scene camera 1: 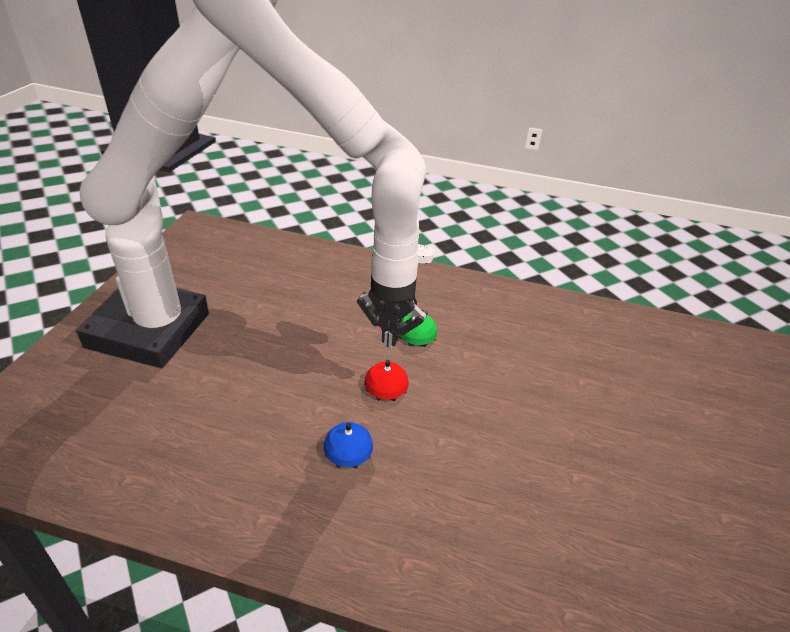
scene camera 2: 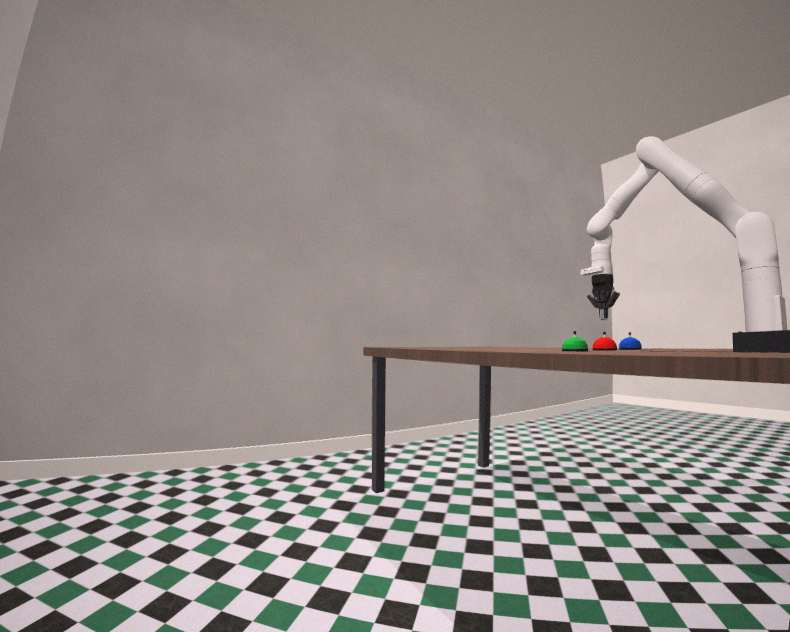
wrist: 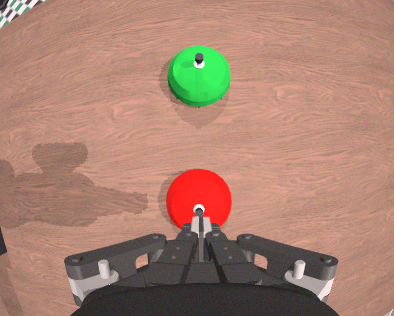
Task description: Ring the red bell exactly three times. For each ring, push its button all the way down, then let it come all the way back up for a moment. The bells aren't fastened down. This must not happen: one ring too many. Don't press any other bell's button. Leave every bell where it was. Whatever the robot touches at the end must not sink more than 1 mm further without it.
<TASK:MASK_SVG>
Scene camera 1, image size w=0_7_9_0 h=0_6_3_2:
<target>gripper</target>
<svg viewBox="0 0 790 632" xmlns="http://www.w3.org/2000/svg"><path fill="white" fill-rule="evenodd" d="M371 275L371 290L369 293L363 292L358 298L357 304L373 326L381 327L382 343L384 343L384 346L392 348L399 340L399 333L405 335L422 324L428 312L426 310L421 311L416 306L415 290L417 277L408 286L392 288L377 283ZM412 311L411 318L404 323L401 323L402 318L404 318Z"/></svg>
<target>red bell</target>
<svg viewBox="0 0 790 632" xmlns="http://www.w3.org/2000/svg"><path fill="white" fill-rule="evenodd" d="M377 363L366 374L366 391L375 396L377 400L389 399L392 401L407 393L408 376L404 369L398 364L390 362L390 360Z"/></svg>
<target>green bell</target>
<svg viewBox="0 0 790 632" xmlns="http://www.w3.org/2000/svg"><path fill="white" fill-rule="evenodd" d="M436 323L427 315L423 323L405 335L399 333L399 339L407 342L409 346L420 345L426 347L428 343L436 340ZM412 313L405 316L402 319L401 323L404 323L405 321L410 319Z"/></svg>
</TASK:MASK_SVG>
